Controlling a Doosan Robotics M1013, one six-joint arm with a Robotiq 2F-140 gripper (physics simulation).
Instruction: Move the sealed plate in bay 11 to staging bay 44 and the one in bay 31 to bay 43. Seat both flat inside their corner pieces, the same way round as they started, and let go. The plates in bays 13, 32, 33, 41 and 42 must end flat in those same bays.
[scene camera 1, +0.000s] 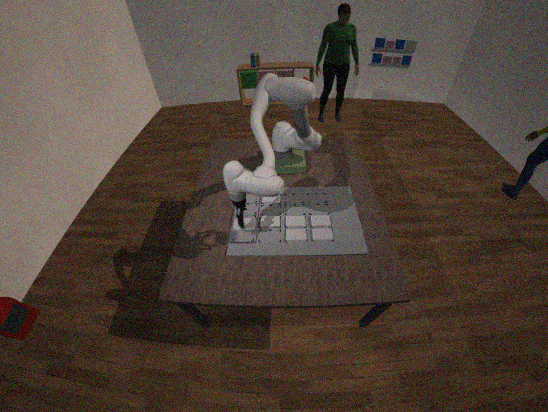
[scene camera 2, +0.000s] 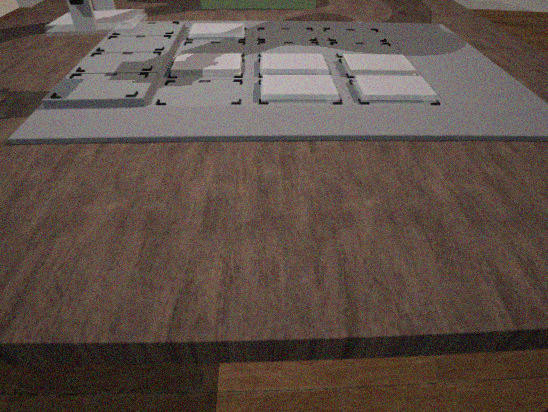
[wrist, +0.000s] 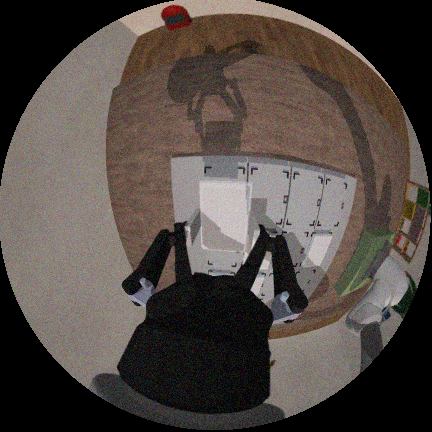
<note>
In view: my gripper (wrist: 224, 217) and a staging bay 44 (wrist: 220, 170).
</note>
